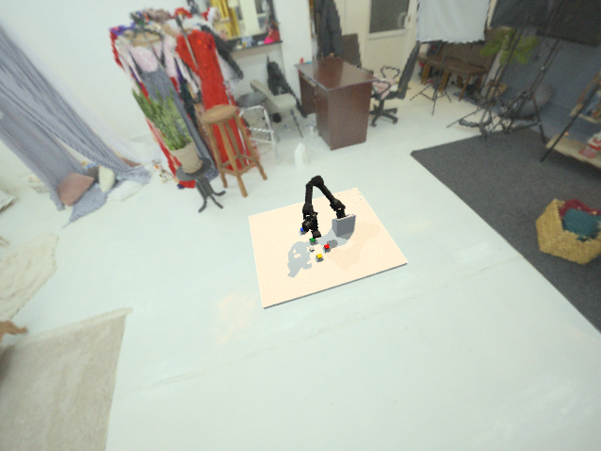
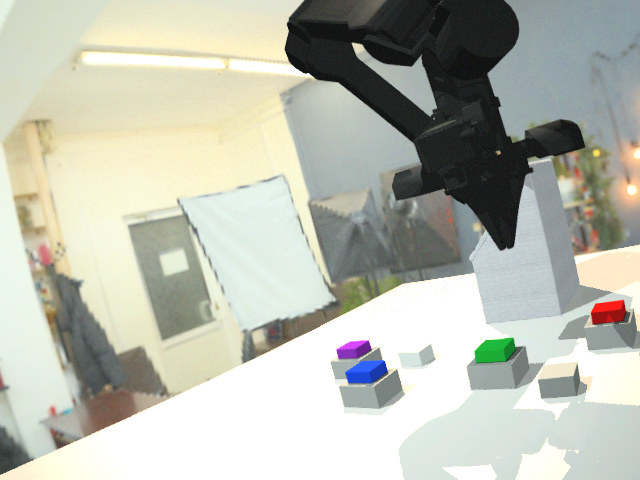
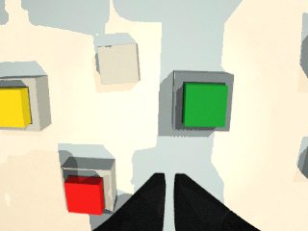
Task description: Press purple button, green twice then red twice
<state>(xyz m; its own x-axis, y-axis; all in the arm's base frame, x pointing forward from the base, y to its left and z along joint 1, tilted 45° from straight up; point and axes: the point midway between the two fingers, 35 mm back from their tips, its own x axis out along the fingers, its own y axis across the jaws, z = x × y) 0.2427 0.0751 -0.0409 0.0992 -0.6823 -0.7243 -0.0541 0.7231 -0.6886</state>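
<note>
My gripper tip is now 100 mm above the red button, 80 mm past it and 70 mm to the right of it. From my gripper tip the other things lie so: blue button (160 mm to the right, 100 mm below, 70 mm ahead); then green button (100 mm below, 30 mm to the right, 10 mm ahead); then yellow button (140 mm to the left, 100 mm below).
</note>
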